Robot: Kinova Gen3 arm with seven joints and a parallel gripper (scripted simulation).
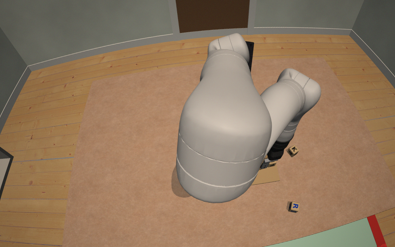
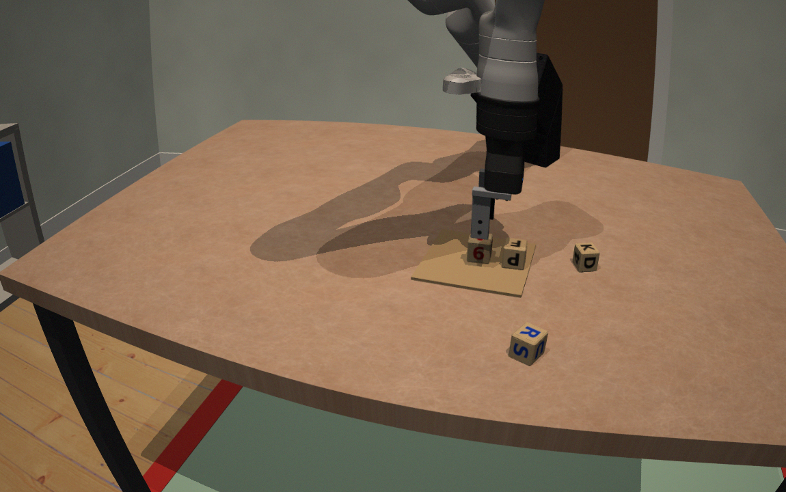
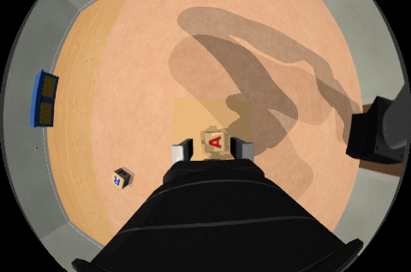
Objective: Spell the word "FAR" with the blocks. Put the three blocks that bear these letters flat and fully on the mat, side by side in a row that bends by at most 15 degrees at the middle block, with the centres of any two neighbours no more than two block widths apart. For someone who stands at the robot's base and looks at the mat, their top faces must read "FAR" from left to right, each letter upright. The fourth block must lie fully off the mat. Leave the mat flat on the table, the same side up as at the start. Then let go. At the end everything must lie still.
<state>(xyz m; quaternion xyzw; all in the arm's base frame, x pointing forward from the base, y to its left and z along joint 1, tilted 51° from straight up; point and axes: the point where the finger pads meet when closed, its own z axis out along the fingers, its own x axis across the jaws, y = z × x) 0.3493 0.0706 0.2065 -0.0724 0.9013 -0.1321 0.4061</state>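
Right now the tan mat is 7 cm below my hand. The rest, counted from my hand: F block: 5 cm to the left, 5 cm below; then R block: 18 cm ahead, 9 cm to the left, 5 cm below; then K block: 3 cm behind, 15 cm to the left, 5 cm below.
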